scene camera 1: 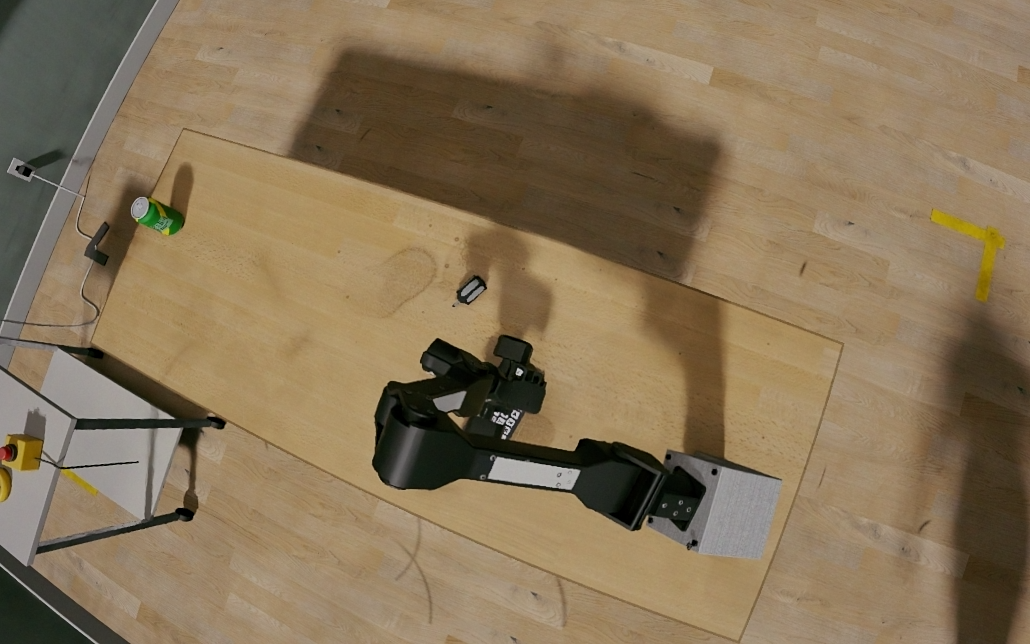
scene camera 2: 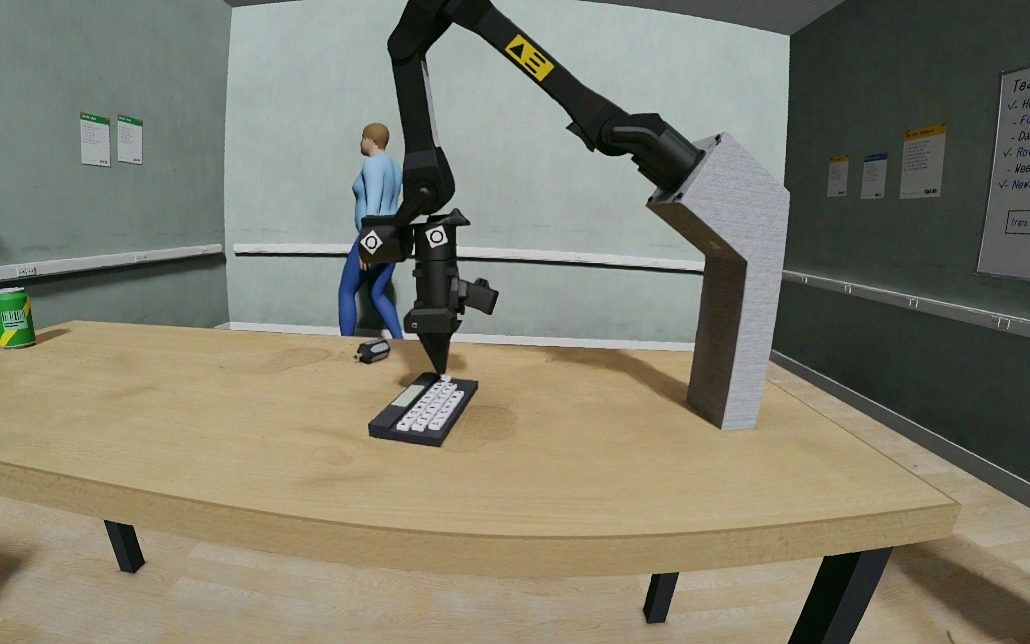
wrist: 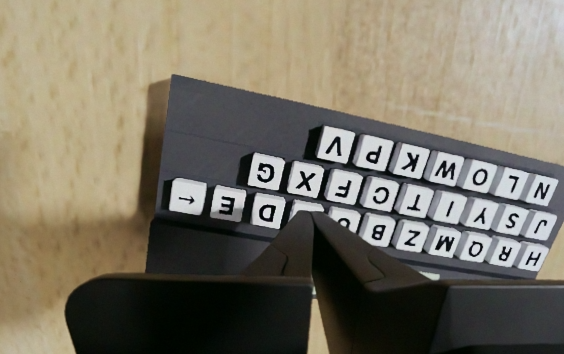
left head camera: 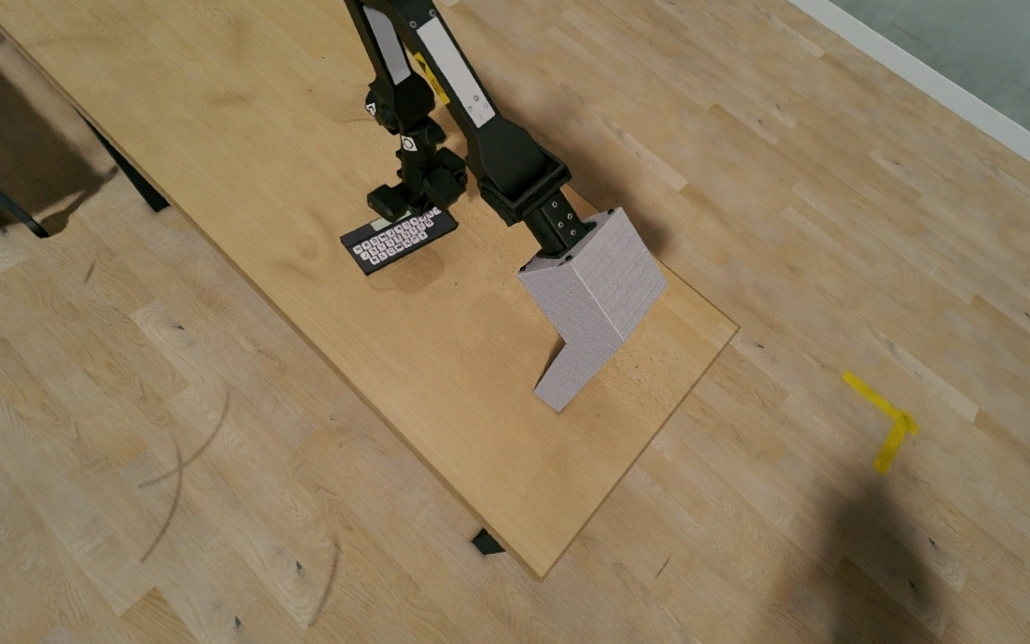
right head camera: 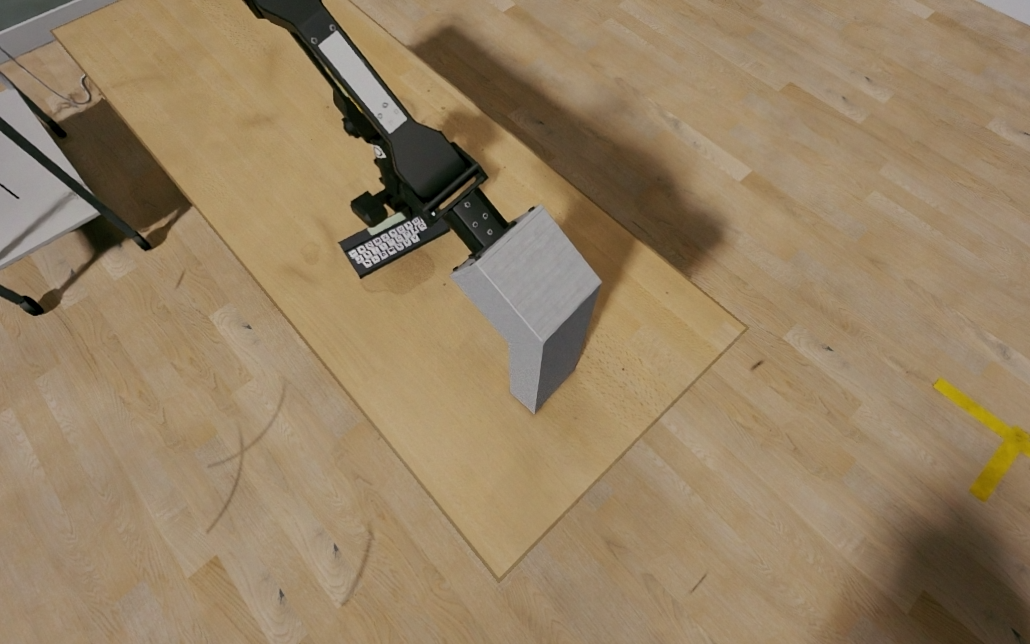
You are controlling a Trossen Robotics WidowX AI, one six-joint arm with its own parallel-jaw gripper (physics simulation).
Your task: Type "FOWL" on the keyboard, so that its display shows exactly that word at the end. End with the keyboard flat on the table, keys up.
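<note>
The dark keyboard [left head camera: 366,265] [right head camera: 363,268] [scene camera 2: 385,429] [wrist: 225,120] lies flat on the table, keys up. In the wrist view its letters appear upside down: the F key [wrist: 343,185], O key [wrist: 480,176], W key [wrist: 444,169] and L key [wrist: 513,184] are uncovered. Its pale display [left head camera: 389,221] [right head camera: 385,223] [scene camera 2: 407,395] shows no readable text. My gripper [scene camera 2: 442,370] [wrist: 308,222] is shut and empty, pointing down. Its tips are at the keyboard's far end in scene camera 2 and cover a key between D and U. Whether they touch it, I cannot tell.
The grey arm stand [left head camera: 600,280] [right head camera: 531,280] [scene camera 1: 740,508] [scene camera 2: 759,250] rises from the table. A small black-and-grey object [scene camera 1: 470,290] [scene camera 2: 372,350] lies beyond the keyboard. A green can [scene camera 1: 159,217] [scene camera 2: 15,318] stands near the table's other end. A person [scene camera 2: 377,186] stands behind the table.
</note>
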